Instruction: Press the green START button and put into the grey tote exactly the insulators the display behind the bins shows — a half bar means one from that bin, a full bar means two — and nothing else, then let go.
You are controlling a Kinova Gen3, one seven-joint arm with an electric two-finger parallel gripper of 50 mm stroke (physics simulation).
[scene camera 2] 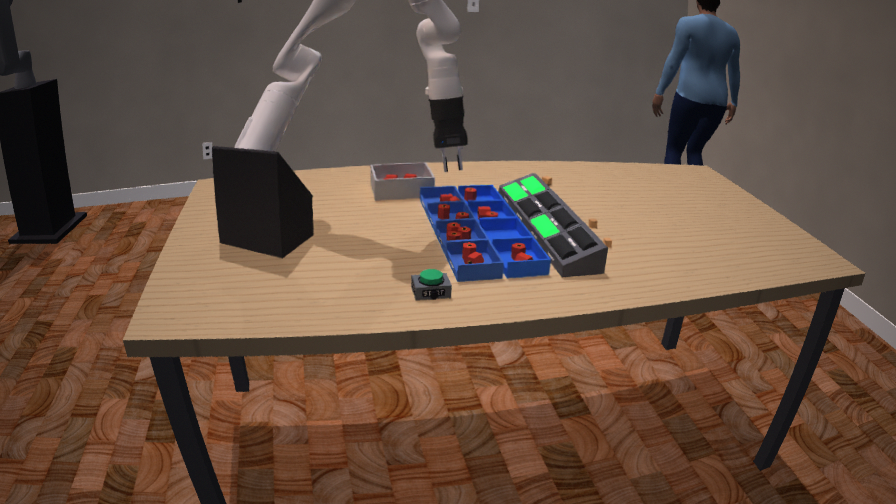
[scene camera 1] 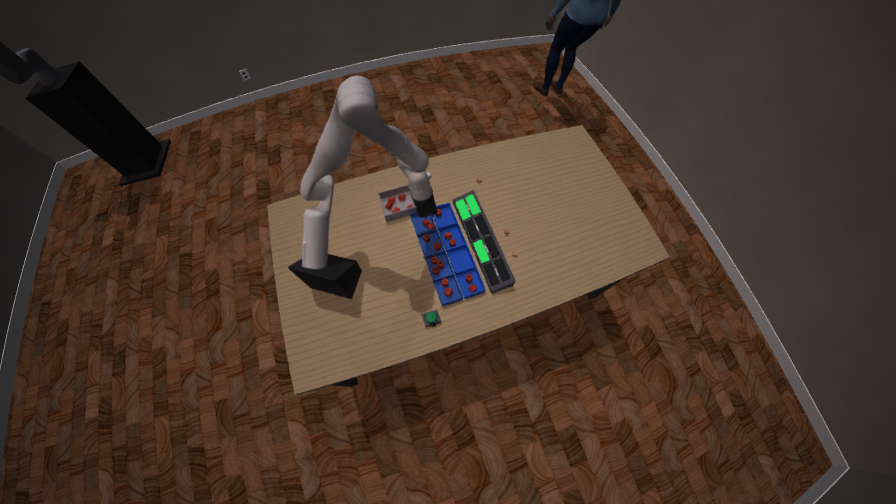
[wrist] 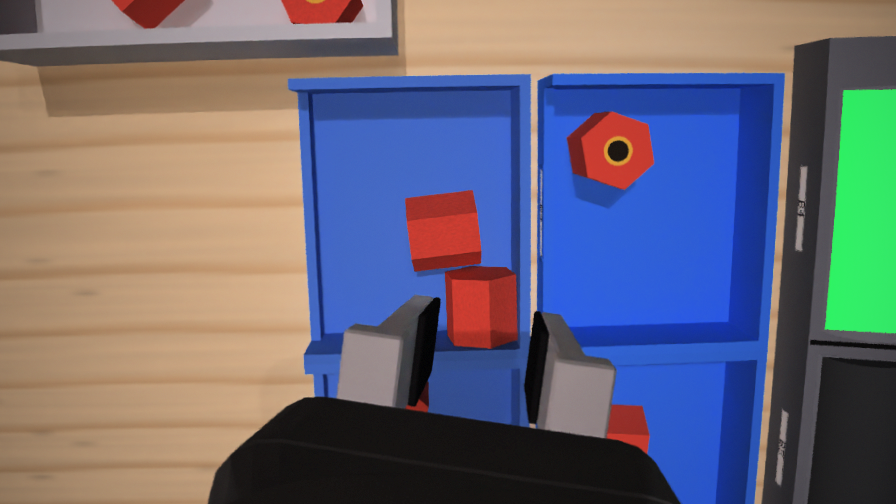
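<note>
My gripper (wrist: 481,341) is open and empty. It hangs well above the far end of the blue bins (scene camera 2: 482,228), next to the grey tote (scene camera 2: 401,179), and shows in the second scene view (scene camera 2: 452,164). In the wrist view a red hexagonal insulator (wrist: 481,307) lies below, between my fingers, in the far left bin beside another red one (wrist: 442,229). The neighbouring bin holds one insulator with a dark hole (wrist: 610,150). The tote holds several red insulators (scene camera 1: 395,203). The display (scene camera 2: 551,219) has three green-lit cells, two at the far end (scene camera 2: 523,188) and one further along (scene camera 2: 543,225). The green START button (scene camera 2: 431,283) sits at the near end.
My arm's black base (scene camera 2: 260,200) stands on the table's left part. Small brown bits (scene camera 2: 592,223) lie behind the display. A person (scene camera 2: 695,81) stands beyond the table's far right corner. A black pedestal (scene camera 2: 34,156) stands on the floor at left.
</note>
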